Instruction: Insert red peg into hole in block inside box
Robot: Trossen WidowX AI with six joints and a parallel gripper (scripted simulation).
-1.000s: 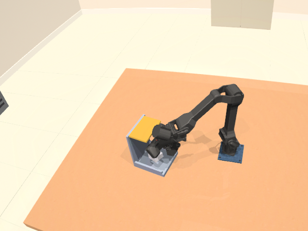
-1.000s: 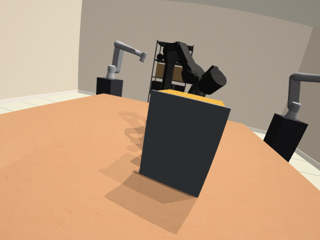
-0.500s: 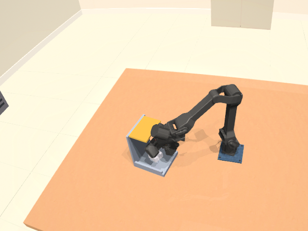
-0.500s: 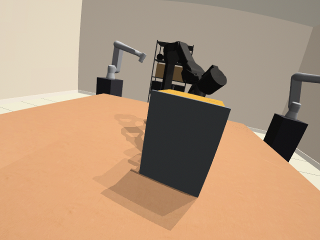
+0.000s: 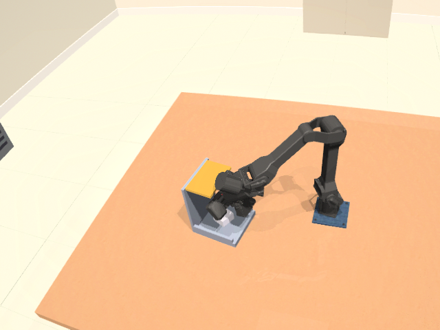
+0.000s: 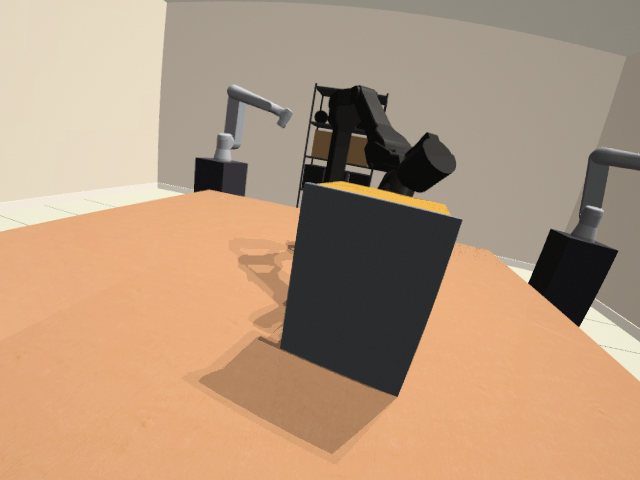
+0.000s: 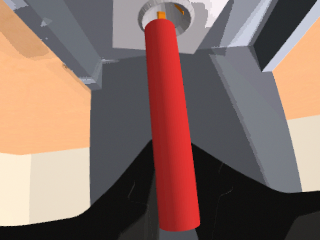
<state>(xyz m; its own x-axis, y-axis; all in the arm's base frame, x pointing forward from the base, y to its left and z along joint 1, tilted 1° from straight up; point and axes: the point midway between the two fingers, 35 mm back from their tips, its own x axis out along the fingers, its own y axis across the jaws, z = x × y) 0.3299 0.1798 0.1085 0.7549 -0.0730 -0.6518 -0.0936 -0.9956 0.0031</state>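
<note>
My gripper tip is 50 mm short of the dark back wall, 20 mm to the right of it and 20 mm below it. Also, from my gripper tip: red peg: 30 mm behind, 10 mm below; then orange roof: 20 mm to the left, 120 mm above.
</note>
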